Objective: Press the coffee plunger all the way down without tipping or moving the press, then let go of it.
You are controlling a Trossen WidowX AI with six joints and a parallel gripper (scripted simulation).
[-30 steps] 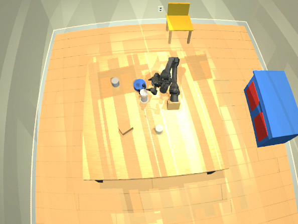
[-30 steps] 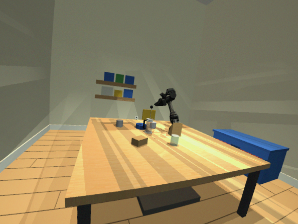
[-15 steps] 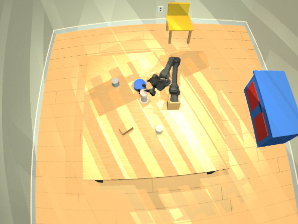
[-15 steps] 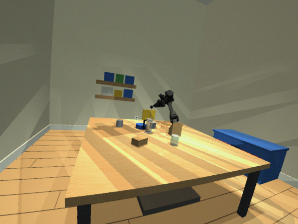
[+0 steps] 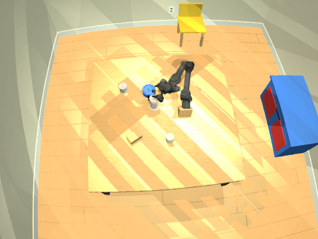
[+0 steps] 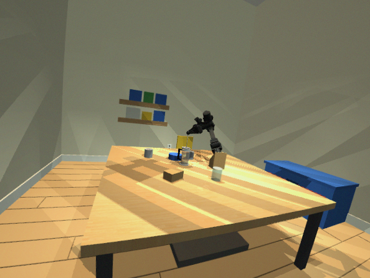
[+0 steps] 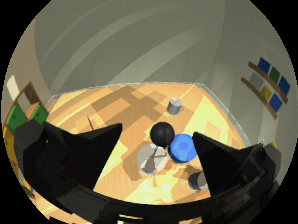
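Now: gripper tip 130 mm above the coffee press, 20 mm to the left of it and 10 mm short of it. Also, from my gripper tip: blue round dish: 240 mm below, 150 mm to the right, 30 mm ahead.
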